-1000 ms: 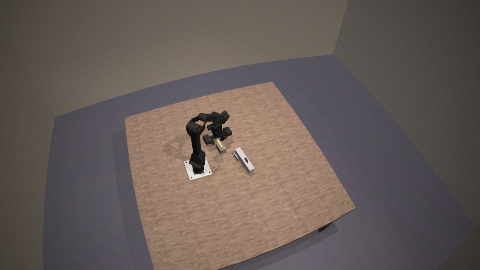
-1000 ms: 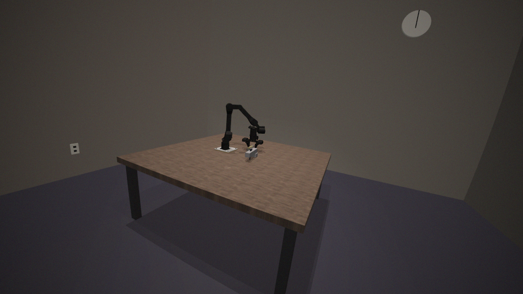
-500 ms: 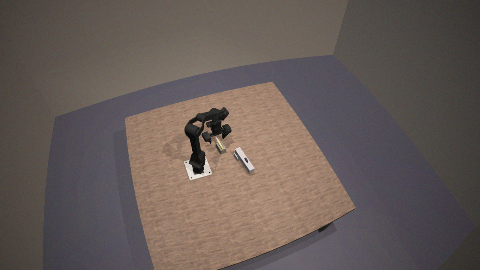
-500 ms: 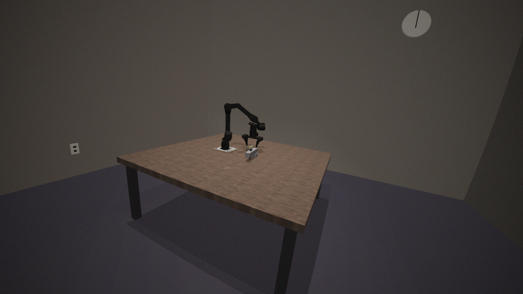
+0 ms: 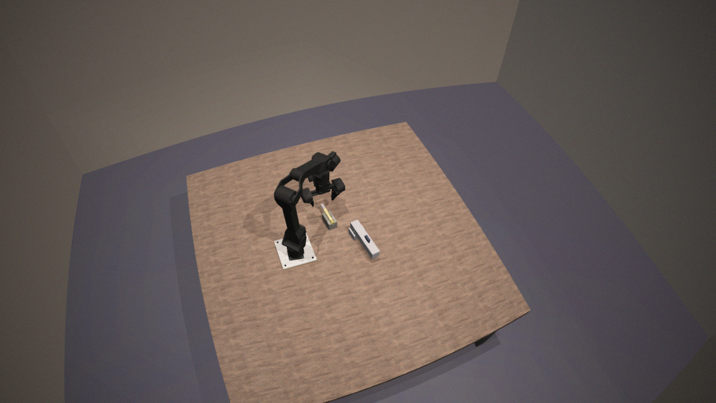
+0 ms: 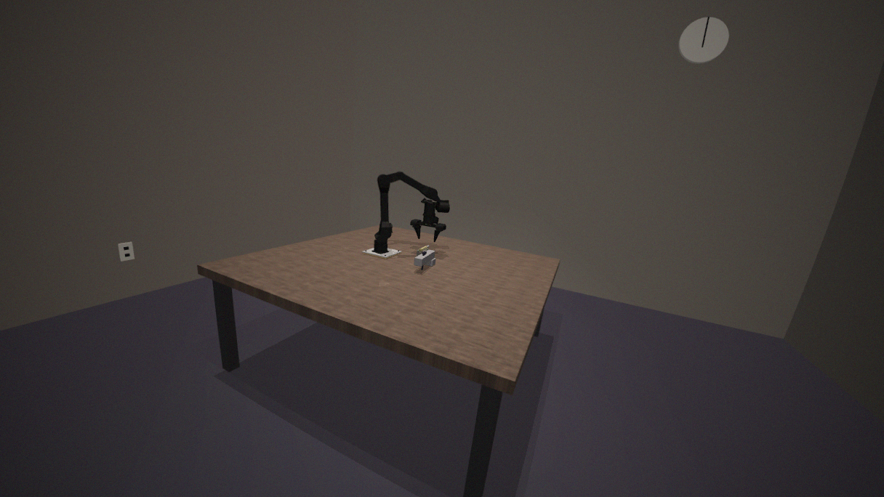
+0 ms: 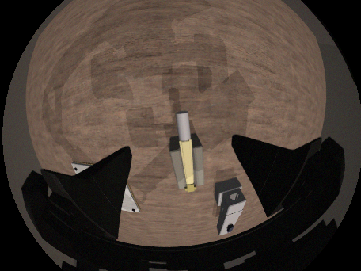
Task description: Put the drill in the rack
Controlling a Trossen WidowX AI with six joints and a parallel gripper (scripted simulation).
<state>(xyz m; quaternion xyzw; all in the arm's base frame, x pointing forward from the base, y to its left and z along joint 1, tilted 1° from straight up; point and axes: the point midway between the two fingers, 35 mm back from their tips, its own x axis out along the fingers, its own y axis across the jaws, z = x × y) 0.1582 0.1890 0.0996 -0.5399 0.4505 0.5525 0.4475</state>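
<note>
Right now my gripper tip is 10 mm short of the yellow drill, 40 mm to the left of it and 30 mm above it. Also, from my gripper tip: pale grey sleeve (130 mm ahead, 200 mm to the right, 30 mm below); dark key (140 mm ahead, 220 mm to the right, 20 mm below); grey rack (20 mm ahead, 60 mm to the right, 60 mm below).
</note>
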